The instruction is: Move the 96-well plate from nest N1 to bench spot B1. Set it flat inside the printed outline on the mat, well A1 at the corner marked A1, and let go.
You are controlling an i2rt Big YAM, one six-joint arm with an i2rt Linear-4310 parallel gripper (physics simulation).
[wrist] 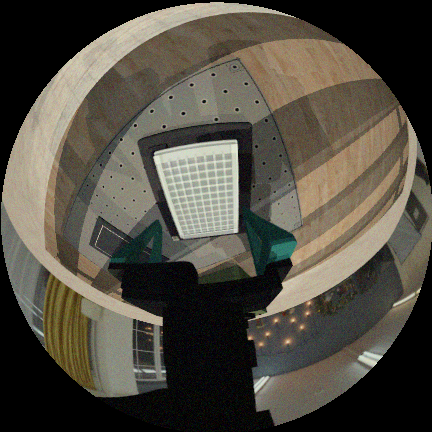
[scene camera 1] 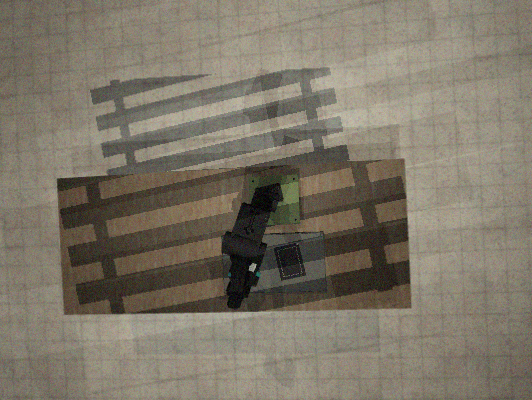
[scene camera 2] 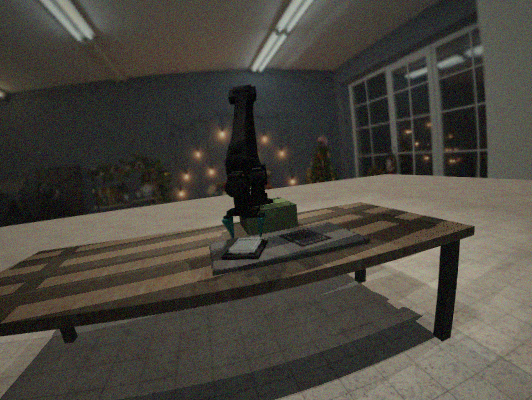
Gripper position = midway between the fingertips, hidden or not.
My gripper [scene camera 2: 246, 237] is open, holding nothing. Also in view: a white well plate [wrist: 199, 180].
